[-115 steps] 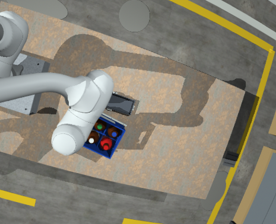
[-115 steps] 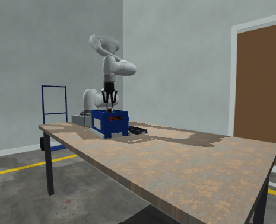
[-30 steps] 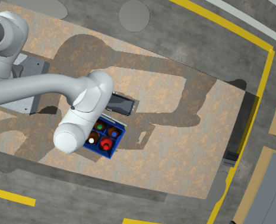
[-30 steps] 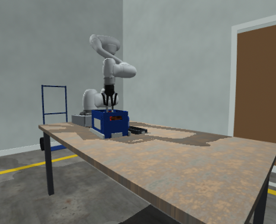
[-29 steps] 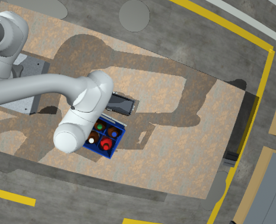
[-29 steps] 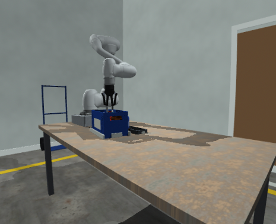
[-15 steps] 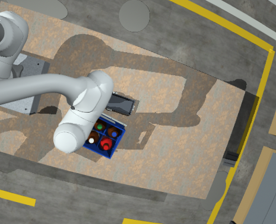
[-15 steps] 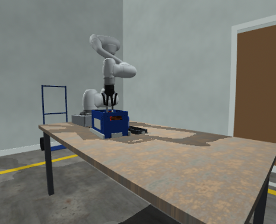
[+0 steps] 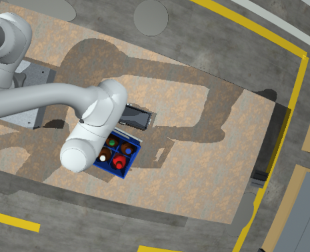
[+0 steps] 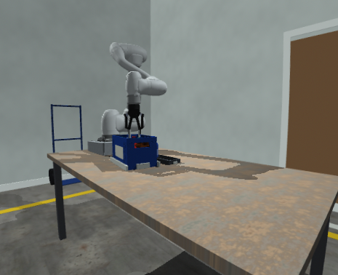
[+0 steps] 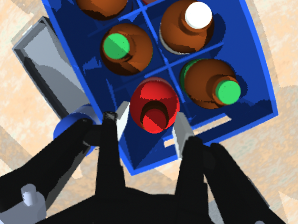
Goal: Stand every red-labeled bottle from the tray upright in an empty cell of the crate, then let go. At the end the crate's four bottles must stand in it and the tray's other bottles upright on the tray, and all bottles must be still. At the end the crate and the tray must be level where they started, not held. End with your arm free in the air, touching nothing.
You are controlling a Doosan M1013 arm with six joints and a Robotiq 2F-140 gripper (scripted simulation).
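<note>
My hand is 90 mm above the red-labeled bottle. From my hand the other things lie so: red bottle: 150 mm ahead, 130 mm to the right, 90 mm below; then blue-capped bottle: 40 mm ahead, 130 mm to the left, 90 mm below; then blue crate: 70 mm ahead, 70 mm to the right, 90 mm below.
</note>
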